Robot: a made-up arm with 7 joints.
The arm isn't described. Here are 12 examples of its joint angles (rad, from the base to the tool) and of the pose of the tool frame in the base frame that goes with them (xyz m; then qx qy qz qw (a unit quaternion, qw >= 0)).
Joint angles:
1: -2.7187 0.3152 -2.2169 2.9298 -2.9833 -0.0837 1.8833
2: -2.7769 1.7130 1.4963 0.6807 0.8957 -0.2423 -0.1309
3: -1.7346 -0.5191 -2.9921 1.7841 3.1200 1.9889 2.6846
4: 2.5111 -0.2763 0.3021 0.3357 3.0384 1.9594 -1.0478
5: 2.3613 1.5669 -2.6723 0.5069 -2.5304 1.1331 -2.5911
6: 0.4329 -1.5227 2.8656 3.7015 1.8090 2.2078 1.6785
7: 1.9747 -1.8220 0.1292 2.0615 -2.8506 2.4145 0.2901
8: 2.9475 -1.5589 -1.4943 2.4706 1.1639 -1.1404 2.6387
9: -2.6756 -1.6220 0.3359 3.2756 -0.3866 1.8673 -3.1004
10: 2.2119 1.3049 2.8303 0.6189 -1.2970 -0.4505 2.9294
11: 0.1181 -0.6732 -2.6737 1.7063 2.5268 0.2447 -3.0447
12: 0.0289 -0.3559 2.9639 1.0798 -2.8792 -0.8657 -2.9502
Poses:
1: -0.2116 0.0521 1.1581 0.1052 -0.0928 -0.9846 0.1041
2: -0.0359 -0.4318 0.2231 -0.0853 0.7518 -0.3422 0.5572
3: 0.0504 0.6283 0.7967 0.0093 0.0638 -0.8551 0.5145
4: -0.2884 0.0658 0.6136 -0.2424 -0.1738 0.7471 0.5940
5: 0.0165 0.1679 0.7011 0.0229 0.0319 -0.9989 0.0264
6: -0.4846 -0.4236 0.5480 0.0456 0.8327 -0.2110 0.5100
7: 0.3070 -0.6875 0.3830 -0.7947 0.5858 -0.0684 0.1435
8: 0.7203 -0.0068 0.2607 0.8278 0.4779 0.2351 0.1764
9: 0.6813 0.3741 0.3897 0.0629 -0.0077 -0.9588 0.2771
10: -0.0437 0.0708 0.7621 -0.1678 0.4619 -0.7469 0.4479
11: -0.6246 -0.2584 0.4855 0.3358 -0.7069 0.1659 0.6000
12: -0.3512 0.0065 0.4681 0.2547 0.9628 -0.0613 0.0665
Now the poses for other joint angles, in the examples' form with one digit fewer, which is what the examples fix.
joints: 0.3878 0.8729 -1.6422 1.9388 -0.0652 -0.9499 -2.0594
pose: 0.599 -0.028 0.832 -0.102 0.439 -0.144 0.881
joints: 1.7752 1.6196 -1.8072 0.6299 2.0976 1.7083 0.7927
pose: 0.337 0.269 0.343 -0.713 0.616 -0.011 0.335
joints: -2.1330 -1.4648 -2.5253 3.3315 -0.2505 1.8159 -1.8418
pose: 0.421 0.658 0.402 -0.150 -0.971 -0.091 0.162
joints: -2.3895 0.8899 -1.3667 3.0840 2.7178 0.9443 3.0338
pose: -0.471 -0.482 0.897 0.559 0.247 -0.262 0.747
